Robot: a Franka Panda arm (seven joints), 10 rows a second.
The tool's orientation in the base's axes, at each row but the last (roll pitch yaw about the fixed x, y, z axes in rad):
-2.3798, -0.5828, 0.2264
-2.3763, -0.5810, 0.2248
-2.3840, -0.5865, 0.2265
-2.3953, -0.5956, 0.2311
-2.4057, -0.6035, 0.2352
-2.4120, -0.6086, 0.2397
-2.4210, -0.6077, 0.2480
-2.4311, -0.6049, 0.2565
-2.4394, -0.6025, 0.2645
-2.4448, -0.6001, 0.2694
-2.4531, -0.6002, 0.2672
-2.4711, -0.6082, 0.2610
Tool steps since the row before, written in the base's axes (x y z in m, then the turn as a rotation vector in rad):
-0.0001, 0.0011, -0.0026, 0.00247, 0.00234, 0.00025
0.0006, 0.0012, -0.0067, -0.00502, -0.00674, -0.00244
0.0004, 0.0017, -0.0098, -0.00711, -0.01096, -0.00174
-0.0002, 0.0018, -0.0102, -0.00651, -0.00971, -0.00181
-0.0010, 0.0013, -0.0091, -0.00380, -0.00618, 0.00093
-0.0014, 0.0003, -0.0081, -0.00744, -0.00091, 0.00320
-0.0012, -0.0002, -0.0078, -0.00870, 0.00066, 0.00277
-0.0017, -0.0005, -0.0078, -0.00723, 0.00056, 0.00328
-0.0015, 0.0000, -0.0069, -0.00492, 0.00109, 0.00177
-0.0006, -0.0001, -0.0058, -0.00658, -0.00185, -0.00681
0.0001, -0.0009, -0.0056, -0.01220, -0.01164, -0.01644
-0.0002, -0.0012, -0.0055, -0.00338, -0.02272, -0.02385
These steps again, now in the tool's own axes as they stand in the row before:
-0.0013, 0.0008, 0.0024, 0.00259, -0.00028, 0.00221
-0.0030, 0.0035, 0.0051, -0.00669, 0.00291, -0.00484
-0.0048, 0.0048, 0.0073, -0.00878, 0.00402, -0.00896
-0.0055, 0.0045, 0.0075, -0.00810, 0.00360, -0.00783
-0.0057, 0.0037, 0.0063, -0.00370, 0.00133, -0.00617
-0.0057, 0.0035, 0.0048, -0.00428, -0.00524, -0.00454
-0.0054, 0.0037, 0.0044, -0.00521, -0.00670, -0.00343
-0.0059, 0.0036, 0.0041, -0.00377, -0.00610, -0.00345
-0.0051, 0.0028, 0.0040, -0.00267, -0.00436, -0.00153
-0.0038, 0.0028, 0.0034, -0.00949, 0.00115, 0.00133
-0.0033, 0.0036, 0.0029, -0.02153, 0.00948, -0.00108
-0.0036, 0.0035, 0.0026, -0.02112, 0.02544, -0.00185

